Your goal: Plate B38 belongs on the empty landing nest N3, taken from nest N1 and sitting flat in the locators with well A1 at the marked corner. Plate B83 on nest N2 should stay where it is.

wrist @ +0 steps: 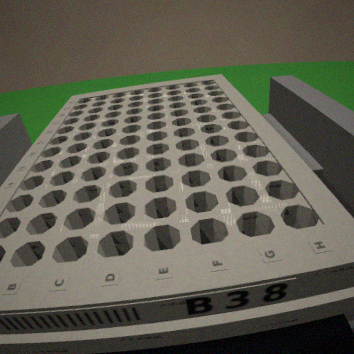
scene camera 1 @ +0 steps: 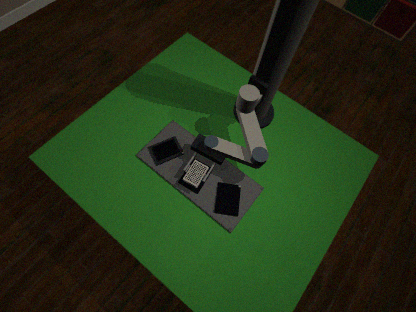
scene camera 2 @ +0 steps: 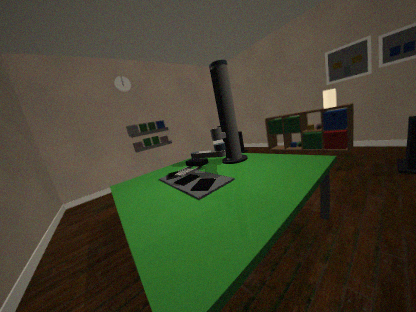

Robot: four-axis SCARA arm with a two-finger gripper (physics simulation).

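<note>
White well plate B38 (scene camera 1: pixel 196 173) (scene camera 2: pixel 185 172) (wrist: pixel 160 165) is between the fingers of my gripper (scene camera 1: pixel 197 171) (wrist: pixel 145 115), which is shut on its two long sides. The plate looks level. In scene camera 1 it is over the middle dark nest (scene camera 1: pixel 188 188), whose dark edge shows past it; the height of the gap is hard to tell. The label B38 and letters B to H face the wrist view; corner A1 is not readable. A dark nest with a paler rim (scene camera 1: pixel 166 150) is at one end, and a black rectangle (scene camera 1: pixel 228 199) (scene camera 2: pixel 204 184) at the other. Nest numbers and plate B83 cannot be identified.
The nests are on a grey board (scene camera 1: pixel 225 223) (scene camera 2: pixel 199 196) on the green table (scene camera 1: pixel 125 210) (scene camera 2: pixel 200 240). The arm's column (scene camera 1: pixel 280 50) (scene camera 2: pixel 226 110) stands behind the board, and its forearm link (scene camera 1: pixel 232 151) reaches over the board's back edge.
</note>
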